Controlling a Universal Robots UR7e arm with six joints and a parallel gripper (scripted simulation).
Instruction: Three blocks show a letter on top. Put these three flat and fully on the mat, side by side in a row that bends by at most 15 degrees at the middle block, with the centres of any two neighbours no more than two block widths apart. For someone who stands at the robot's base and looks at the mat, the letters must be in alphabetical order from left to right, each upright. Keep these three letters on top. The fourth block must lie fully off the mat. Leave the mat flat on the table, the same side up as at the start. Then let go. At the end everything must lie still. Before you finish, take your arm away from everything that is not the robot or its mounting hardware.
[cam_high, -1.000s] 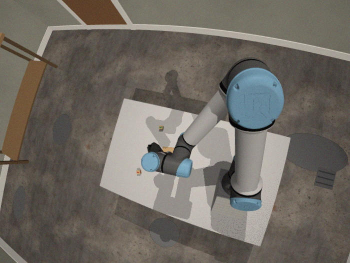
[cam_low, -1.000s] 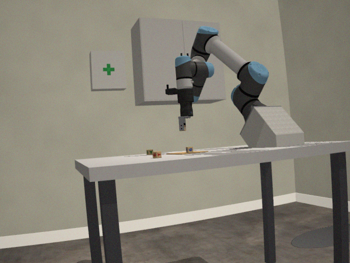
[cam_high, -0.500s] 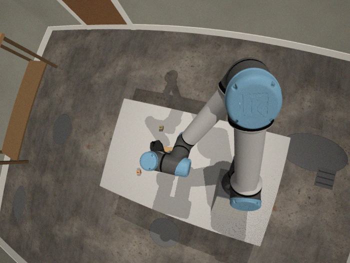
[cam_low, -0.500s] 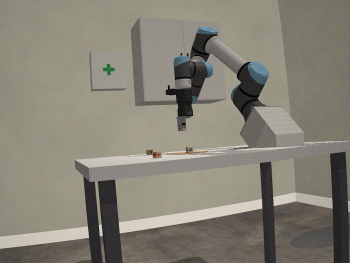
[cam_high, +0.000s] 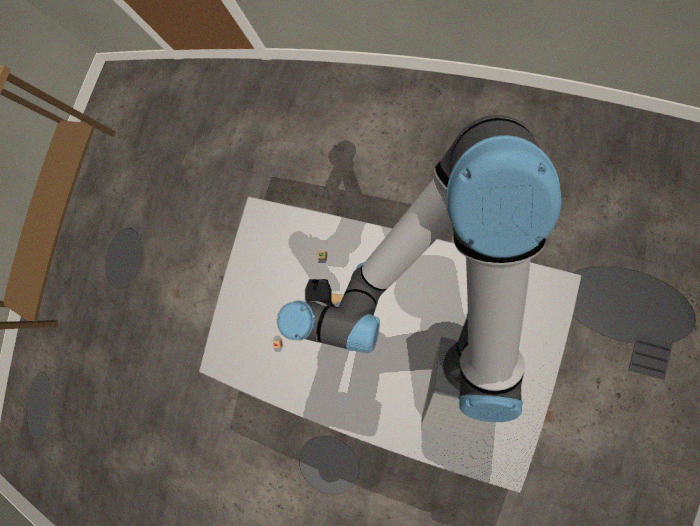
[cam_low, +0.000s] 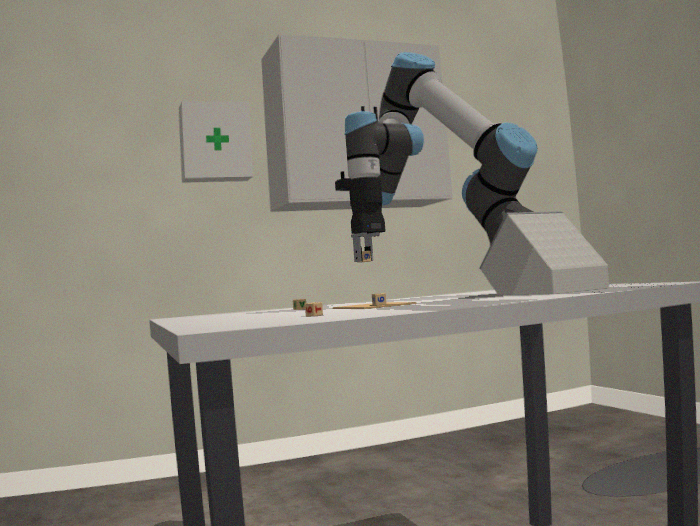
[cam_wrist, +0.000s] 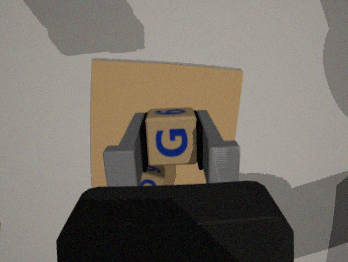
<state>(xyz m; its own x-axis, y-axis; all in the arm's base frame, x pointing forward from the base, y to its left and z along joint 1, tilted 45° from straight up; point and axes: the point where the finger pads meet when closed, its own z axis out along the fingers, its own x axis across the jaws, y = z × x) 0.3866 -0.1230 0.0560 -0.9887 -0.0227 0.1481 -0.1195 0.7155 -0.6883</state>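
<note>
Right now the tan mat is 1 cm ahead of my hand, 4 cm to the left of it and 12 cm below it. From my hand the other things lie so: red-marked block: 22 cm ahead, 16 cm to the left, 11 cm below.
</note>
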